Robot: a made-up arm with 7 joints. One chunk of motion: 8 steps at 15 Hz.
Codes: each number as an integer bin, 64 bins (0 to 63) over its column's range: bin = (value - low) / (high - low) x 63, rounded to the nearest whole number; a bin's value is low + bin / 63 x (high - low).
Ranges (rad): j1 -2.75..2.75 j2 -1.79..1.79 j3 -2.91..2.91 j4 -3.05..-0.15 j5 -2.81..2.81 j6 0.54..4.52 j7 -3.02..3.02
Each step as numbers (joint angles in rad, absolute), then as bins.
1 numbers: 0.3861 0.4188 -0.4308 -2.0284 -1.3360 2.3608 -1.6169
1 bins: 36 39 27 22 17 29 15
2 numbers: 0.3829 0.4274 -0.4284 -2.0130 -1.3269 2.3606 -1.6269
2 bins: 36 39 27 23 17 29 15
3 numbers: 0.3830 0.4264 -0.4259 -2.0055 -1.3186 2.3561 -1.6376
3 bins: 36 39 27 23 17 29 14
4 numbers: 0.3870 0.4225 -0.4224 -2.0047 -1.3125 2.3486 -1.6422
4 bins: 36 39 27 23 17 29 14
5 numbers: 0.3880 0.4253 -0.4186 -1.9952 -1.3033 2.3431 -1.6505
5 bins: 36 39 27 23 17 29 14
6 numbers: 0.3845 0.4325 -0.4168 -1.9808 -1.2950 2.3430 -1.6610
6 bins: 36 39 27 23 17 29 14
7 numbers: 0.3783 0.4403 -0.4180 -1.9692 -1.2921 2.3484 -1.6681
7 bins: 36 39 27 23 17 29 14
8 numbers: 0.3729 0.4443 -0.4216 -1.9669 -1.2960 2.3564 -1.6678
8 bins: 36 39 27 24 17 29 14
